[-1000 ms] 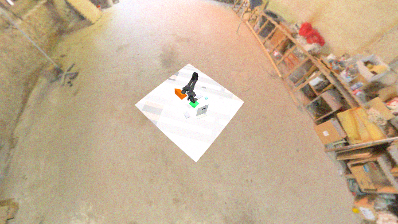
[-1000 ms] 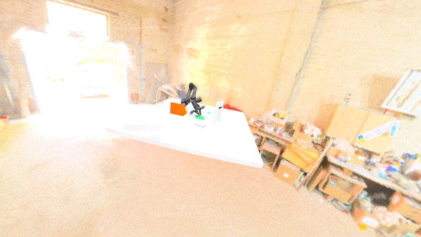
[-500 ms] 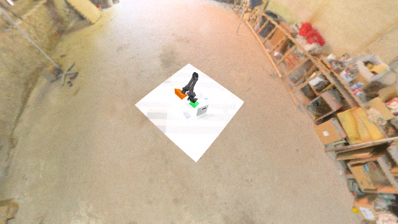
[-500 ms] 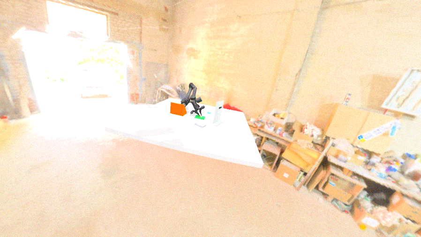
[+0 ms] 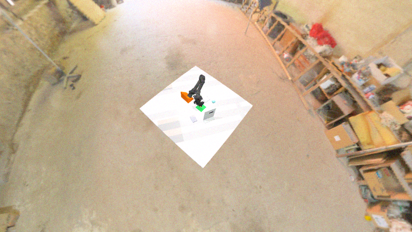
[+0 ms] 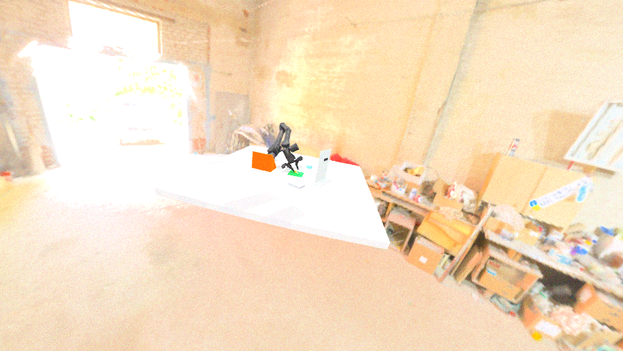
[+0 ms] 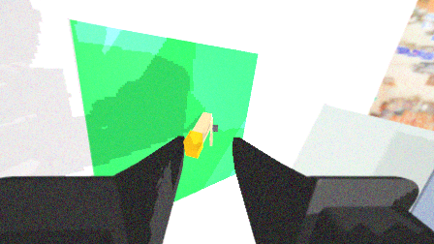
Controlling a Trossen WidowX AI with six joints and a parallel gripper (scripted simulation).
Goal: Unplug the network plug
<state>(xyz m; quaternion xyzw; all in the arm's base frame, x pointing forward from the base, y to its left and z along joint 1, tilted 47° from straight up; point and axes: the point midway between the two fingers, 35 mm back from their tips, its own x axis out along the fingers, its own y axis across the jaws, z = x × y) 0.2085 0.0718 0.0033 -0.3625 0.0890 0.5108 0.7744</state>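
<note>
My gripper tip is 10 mm above the network plug. The rest, counted from my gripper tip: small cyan object (230 mm to the left, 40 mm ahead, 10 mm below); then white panel (230 mm ahead, 100 mm above, 30 mm to the right); then green marked square (20 mm below).
</note>
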